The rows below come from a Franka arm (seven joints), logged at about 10 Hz.
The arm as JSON. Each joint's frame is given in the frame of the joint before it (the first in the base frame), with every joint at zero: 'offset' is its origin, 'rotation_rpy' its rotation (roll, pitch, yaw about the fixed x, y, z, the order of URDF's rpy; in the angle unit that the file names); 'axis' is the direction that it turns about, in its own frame. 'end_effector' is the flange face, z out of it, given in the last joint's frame.
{
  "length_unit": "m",
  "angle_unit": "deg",
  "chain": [
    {
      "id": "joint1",
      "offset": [
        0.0,
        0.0,
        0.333
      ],
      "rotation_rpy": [
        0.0,
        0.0,
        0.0
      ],
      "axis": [
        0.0,
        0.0,
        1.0
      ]
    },
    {
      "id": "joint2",
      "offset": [
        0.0,
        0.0,
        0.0
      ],
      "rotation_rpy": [
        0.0,
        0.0,
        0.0
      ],
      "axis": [
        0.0,
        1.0,
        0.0
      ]
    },
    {
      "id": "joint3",
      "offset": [
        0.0,
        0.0,
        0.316
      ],
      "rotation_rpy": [
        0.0,
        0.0,
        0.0
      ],
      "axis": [
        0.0,
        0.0,
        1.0
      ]
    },
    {
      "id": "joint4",
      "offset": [
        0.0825,
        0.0,
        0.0
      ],
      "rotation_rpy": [
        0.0,
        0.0,
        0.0
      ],
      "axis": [
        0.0,
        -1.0,
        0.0
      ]
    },
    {
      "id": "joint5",
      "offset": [
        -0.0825,
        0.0,
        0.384
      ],
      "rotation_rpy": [
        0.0,
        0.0,
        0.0
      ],
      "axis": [
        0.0,
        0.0,
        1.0
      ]
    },
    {
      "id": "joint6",
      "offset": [
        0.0,
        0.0,
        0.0
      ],
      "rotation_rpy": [
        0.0,
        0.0,
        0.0
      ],
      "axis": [
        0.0,
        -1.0,
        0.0
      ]
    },
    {
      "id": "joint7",
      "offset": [
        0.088,
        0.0,
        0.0
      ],
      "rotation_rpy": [
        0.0,
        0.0,
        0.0
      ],
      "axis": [
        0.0,
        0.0,
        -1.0
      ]
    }
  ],
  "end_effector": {
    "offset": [
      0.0,
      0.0,
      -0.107
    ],
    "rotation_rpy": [
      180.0,
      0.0,
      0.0
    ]
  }
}
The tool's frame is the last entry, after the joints.
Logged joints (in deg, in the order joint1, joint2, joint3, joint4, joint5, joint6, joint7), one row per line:
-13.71 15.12 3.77 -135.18 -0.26 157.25 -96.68
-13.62 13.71 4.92 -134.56 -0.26 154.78 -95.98
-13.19 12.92 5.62 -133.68 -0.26 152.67 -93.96
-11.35 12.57 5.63 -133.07 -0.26 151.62 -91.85
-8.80 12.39 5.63 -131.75 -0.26 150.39 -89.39
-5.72 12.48 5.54 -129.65 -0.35 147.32 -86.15
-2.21 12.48 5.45 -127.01 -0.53 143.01 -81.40
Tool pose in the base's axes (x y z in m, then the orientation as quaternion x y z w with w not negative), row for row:
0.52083 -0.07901 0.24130 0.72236 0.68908 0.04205 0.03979
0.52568 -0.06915 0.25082 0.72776 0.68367 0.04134 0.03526
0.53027 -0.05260 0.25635 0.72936 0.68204 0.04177 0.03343
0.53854 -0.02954 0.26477 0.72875 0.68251 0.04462 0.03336
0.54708 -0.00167 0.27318 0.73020 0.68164 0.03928 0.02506
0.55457 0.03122 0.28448 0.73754 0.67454 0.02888 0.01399
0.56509 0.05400 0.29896 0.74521 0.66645 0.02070 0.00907
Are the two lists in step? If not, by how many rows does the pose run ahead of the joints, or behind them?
The pose runs 1 row ahead of the joints: the pose in row i belongs to the joints in row i + 1.
